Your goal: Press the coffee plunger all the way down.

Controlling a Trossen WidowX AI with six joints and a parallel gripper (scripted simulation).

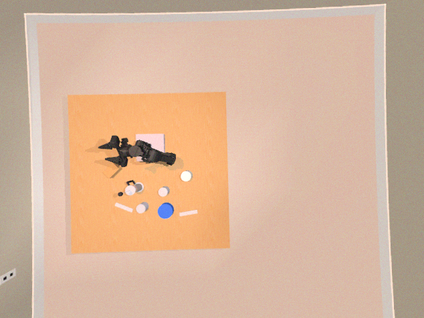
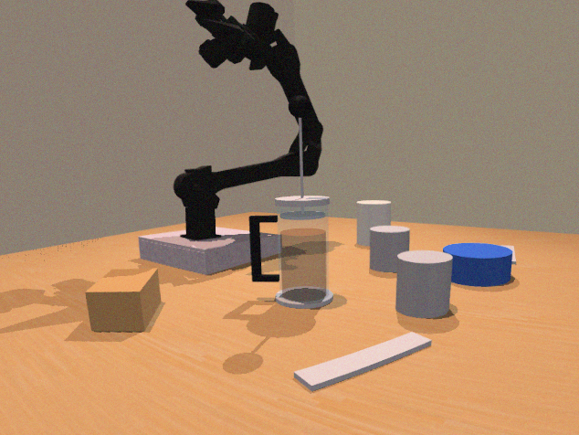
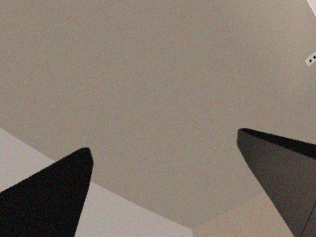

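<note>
Now: the glass coffee press 25 cm ahead of my gripper tip, 2 cm to the right of it and 36 cm below it. Also, from my gripper tip: blue disc 43 cm ahead, 24 cm to the left, 46 cm below; brown box 14 cm ahead, 22 cm to the right, 46 cm below.
</note>
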